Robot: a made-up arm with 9 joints.
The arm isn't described. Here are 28 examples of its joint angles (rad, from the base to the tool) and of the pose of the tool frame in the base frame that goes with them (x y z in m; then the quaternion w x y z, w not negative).
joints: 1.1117 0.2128 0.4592 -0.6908 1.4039 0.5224 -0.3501 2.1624 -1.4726
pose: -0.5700 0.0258 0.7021 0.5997 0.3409 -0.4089 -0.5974
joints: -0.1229 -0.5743 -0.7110 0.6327 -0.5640 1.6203 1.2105 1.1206 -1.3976
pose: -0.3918 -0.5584 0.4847 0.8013 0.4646 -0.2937 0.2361
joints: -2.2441 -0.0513 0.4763 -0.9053 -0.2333 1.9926 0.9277 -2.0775 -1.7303
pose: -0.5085 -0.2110 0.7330 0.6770 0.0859 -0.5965 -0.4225
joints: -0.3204 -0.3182 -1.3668 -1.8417 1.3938 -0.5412 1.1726 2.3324 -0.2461
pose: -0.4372 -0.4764 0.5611 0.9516 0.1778 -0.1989 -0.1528
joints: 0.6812 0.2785 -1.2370 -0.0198 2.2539 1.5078 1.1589 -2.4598 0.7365
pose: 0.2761 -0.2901 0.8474 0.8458 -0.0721 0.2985 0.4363
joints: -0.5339 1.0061 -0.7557 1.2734 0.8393 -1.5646 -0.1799 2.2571 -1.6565
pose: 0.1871 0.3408 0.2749 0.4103 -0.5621 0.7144 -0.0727
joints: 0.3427 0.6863 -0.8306 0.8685 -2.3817 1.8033 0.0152 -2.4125 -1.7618
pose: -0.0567 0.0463 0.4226 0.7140 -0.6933 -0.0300 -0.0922
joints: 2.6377 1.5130 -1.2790 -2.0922 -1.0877 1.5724 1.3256 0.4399 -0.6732
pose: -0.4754 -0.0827 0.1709 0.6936 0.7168 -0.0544 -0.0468
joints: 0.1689 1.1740 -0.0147 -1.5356 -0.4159 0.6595 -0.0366 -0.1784 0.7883
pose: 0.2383 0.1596 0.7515 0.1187 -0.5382 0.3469 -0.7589
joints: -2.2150 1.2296 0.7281 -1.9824 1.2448 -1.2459 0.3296 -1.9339 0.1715
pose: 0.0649 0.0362 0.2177 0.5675 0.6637 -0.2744 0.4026
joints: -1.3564 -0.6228 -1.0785 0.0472 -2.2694 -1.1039 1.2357 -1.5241 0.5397
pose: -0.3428 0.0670 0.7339 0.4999 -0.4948 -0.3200 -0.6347
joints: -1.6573 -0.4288 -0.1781 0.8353 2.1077 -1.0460 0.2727 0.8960 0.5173
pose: -0.0094 -0.2616 0.0934 0.2292 0.9248 0.1378 0.2706
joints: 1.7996 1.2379 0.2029 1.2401 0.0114 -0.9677 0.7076 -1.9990 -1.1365
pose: 0.0557 0.0009 0.6849 0.6887 0.3793 0.5997 0.1488
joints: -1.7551 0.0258 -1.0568 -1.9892 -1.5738 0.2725 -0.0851 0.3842 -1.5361
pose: 0.1295 -0.1569 0.2473 0.5877 -0.1624 0.7909 0.0510
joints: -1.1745 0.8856 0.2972 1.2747 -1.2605 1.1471 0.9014 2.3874 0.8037
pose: -0.2021 0.0020 0.8737 0.2836 -0.2569 0.5336 -0.7542
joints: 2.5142 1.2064 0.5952 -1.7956 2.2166 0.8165 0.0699 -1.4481 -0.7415
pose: -0.3704 0.1207 0.6576 0.9298 -0.3184 -0.0706 -0.1707
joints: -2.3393 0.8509 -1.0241 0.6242 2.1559 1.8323 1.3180 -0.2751 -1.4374
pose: -0.1345 -0.3136 0.2302 0.3994 0.7508 -0.0750 0.5206
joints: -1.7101 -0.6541 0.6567 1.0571 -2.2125 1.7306 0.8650 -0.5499 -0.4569
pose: -0.4232 -0.6133 0.9795 0.9820 0.0712 -0.0234 -0.1734
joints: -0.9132 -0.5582 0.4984 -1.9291 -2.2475 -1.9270 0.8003 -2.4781 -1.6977
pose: -0.3423 -0.3673 0.7502 0.5133 -0.1438 -0.2219 0.8165
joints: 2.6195 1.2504 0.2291 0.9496 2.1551 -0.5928 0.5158 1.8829 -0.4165
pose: -0.4784 -0.2312 0.8488 0.9399 0.2546 0.1196 -0.1937
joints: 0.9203 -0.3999 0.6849 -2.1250 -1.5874 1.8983 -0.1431 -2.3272 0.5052
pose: -0.3540 -0.5925 0.2207 0.7265 0.4997 0.4627 -0.0922
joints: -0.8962 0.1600 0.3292 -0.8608 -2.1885 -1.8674 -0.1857 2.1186 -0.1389
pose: 0.1630 0.0615 0.0131 0.0628 -0.7915 0.5754 0.1962
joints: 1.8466 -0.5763 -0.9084 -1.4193 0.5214 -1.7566 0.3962 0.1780 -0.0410
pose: -0.3267 -0.6202 0.7516 0.9308 0.1859 0.1730 -0.2629
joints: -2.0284 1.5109 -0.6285 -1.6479 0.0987 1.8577 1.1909 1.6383 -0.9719
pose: -0.1043 0.0701 0.3162 0.4714 0.7733 -0.0791 0.4166
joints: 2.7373 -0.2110 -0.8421 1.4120 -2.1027 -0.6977 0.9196 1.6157 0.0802
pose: -0.0135 -0.5489 0.9972 0.7954 -0.2613 0.5152 -0.1833
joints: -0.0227 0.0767 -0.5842 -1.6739 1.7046 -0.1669 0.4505 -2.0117 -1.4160
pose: 0.0202 -0.1752 0.5552 0.7497 -0.0534 0.6360 -0.1753
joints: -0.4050 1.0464 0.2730 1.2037 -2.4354 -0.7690 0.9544 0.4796 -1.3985
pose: -0.1184 -0.0943 0.1380 0.1364 -0.3258 -0.9158 0.1912
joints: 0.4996 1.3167 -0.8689 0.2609 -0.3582 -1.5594 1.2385 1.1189 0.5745
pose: 0.0846 0.5949 0.7028 0.3378 -0.8535 0.1098 0.3813
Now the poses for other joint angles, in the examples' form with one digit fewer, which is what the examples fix.
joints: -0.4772 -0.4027 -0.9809 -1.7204 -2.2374 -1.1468 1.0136 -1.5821 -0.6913
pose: -0.509 -0.480 0.451 0.647 0.055 -0.751 0.125
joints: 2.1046 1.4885 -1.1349 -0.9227 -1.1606 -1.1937 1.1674 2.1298 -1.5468
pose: -0.200 0.235 0.552 0.772 -0.572 0.165 -0.223
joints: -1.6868 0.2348 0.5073 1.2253 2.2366 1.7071 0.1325 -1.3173 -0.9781
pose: -0.314 -0.344 0.409 0.428 0.847 0.312 -0.050
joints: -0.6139 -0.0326 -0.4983 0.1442 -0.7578 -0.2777 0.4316 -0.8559 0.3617
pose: 0.203 -0.397 0.443 0.128 0.551 -0.619 0.545
